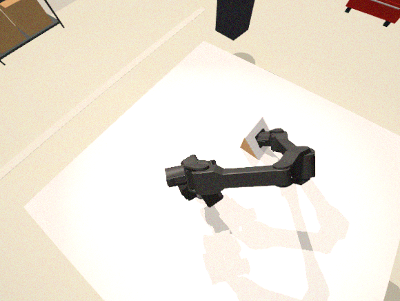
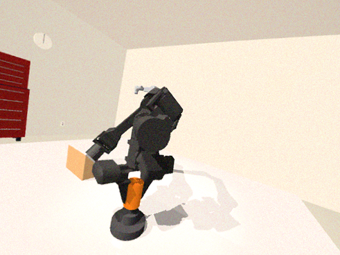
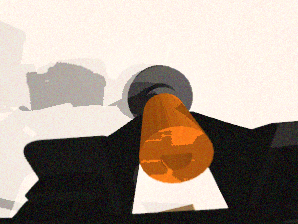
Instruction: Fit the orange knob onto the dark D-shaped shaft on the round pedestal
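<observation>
Right now my gripper tip is 20 mm below the orange knob. The rest, counted from my gripper tip: round pedestal (40 mm below).
</observation>
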